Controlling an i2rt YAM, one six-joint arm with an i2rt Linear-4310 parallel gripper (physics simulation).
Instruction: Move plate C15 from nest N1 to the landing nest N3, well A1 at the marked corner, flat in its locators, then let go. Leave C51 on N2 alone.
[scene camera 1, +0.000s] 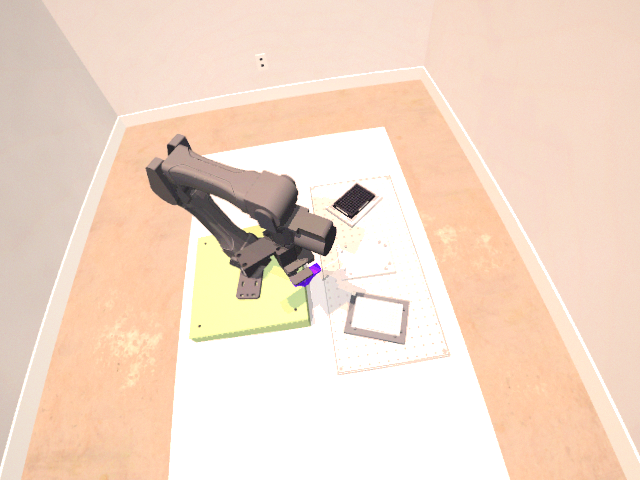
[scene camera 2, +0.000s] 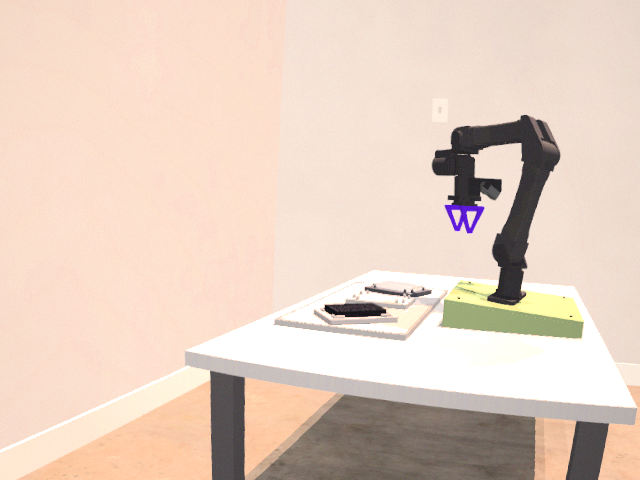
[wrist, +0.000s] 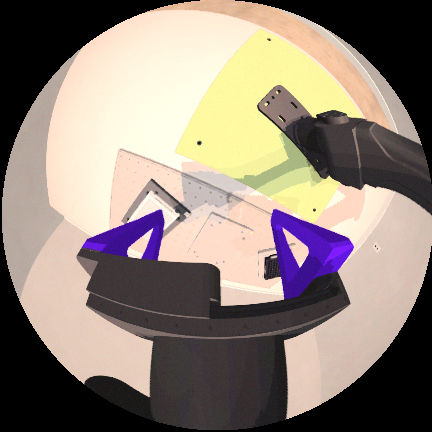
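A black well plate (scene camera 1: 354, 200) (scene camera 2: 355, 308) (wrist: 272, 267) sits in a white nest (scene camera 1: 369, 210) (scene camera 2: 361, 319) at one end of the perforated board. A white plate (scene camera 1: 378, 316) (scene camera 2: 398, 285) (wrist: 155, 207) sits in a grey nest (scene camera 1: 374, 336) (scene camera 2: 408, 294) at the other end. Between them, a white nest with small pins (scene camera 1: 368, 262) (scene camera 2: 379, 302) (wrist: 220, 242) holds no plate. No labels or marked corner can be read, so I cannot tell C15 from C51. My gripper (scene camera 1: 308, 276) (scene camera 2: 463, 230) (wrist: 217, 214) is open and empty, high above the table, near the green block's board-side edge.
The green block (scene camera 1: 222, 304) (scene camera 2: 511, 326) (wrist: 225, 115) carries the arm's base beside the perforated board (scene camera 1: 356, 359) (scene camera 2: 341, 330) (wrist: 127, 167). The white table (scene camera 1: 248, 413) (scene camera 2: 403, 377) extends around both. The arm's shadow falls across part of the block and board.
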